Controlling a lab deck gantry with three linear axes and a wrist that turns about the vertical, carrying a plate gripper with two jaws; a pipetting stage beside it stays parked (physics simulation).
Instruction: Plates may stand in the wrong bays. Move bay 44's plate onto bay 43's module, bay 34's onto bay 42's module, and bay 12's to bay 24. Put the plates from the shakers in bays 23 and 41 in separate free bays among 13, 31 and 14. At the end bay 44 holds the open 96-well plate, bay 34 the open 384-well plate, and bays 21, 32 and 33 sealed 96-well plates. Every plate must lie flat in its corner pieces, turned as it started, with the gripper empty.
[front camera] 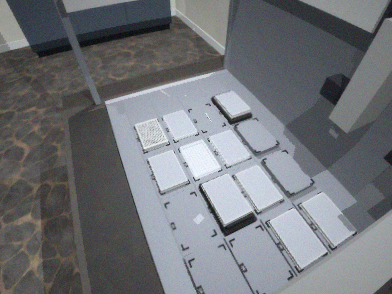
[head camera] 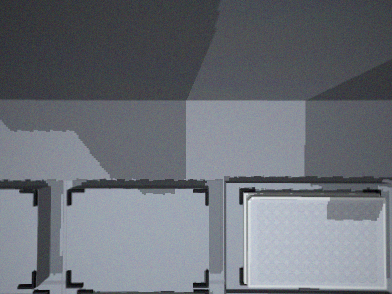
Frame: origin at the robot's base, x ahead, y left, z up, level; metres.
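Seen in the pictures: gripper, fingertip midpoint: (front camera: 376, 193); robot's base at its link origin: (front camera: 134, 127).
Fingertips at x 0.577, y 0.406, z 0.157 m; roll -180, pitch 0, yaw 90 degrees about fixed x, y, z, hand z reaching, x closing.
Note:
Pixels of each thing's middle, then the offset from my fingertips to it. "*": a spot on its surface instead.
- bay 43 at the middle of its body: (head camera: 140, 234) (front camera: 286, 172) 0.146 m down, 0.185 m back, 0.041 m right
- bay 42 at the middle of its body: (front camera: 255, 136) 0.146 m down, 0.349 m back, 0.042 m right
- Bay 34's plate at the middle of its body: (front camera: 296, 236) 0.135 m down, 0.020 m back, 0.149 m right
- Bay 12's plate at the middle of its body: (front camera: 167, 170) 0.150 m down, 0.349 m back, 0.363 m right
- bay 23 at a spot on its surface: (front camera: 227, 200) * 0.120 m down, 0.175 m back, 0.258 m right
- bay 41 at a spot on its surface: (front camera: 232, 104) * 0.120 m down, 0.501 m back, 0.047 m right
- Bay 24 at a spot on its surface: (front camera: 260, 255) * 0.142 m down, 0.026 m back, 0.251 m right
- bay 13 at a spot on its surface: (front camera: 190, 220) * 0.157 m down, 0.180 m back, 0.362 m right
- bay 14 at a spot on its surface: (front camera: 212, 272) * 0.142 m down, 0.042 m back, 0.369 m right
- bay 31 at a spot on its surface: (front camera: 208, 118) * 0.153 m down, 0.502 m back, 0.145 m right
- finely dotted open plate at the middle of its body: (front camera: 151, 134) 0.150 m down, 0.512 m back, 0.363 m right
- pale plate at the middle of its body: (front camera: 179, 124) 0.150 m down, 0.512 m back, 0.256 m right
- gridded plate at the middle of its body: (front camera: 199, 158) 0.150 m down, 0.349 m back, 0.256 m right
In the front view, bay 44's plate (front camera: 327, 219) (head camera: 315, 242) stands at the near right; faint wells show in the head view. The modules of bay 43 (front camera: 288, 171) (head camera: 137, 237) and bay 42 (front camera: 256, 135) (head camera: 15, 235) are bare. Bay 34's plate (front camera: 296, 237) is pale and flat. Bay 12's plate (front camera: 167, 170) is at the left. Pale plates sit on the dark shakers, in bay 23 (front camera: 227, 200) and bay 41 (front camera: 232, 104). Bay 24 (front camera: 260, 255), bay 13 (front camera: 190, 220), bay 14 (front camera: 212, 272) and bay 31 (front camera: 206, 119) hold no plate. The gripper does not show.
A finely dotted open plate (front camera: 151, 134) stands far left. A pale plate (front camera: 180, 125) is beside it, and a gridded plate (front camera: 200, 159) nearer. Bays 32 (front camera: 230, 147) and 33 (front camera: 258, 187) hold pale plates. A large pale column (front camera: 365, 80) rises at the right.

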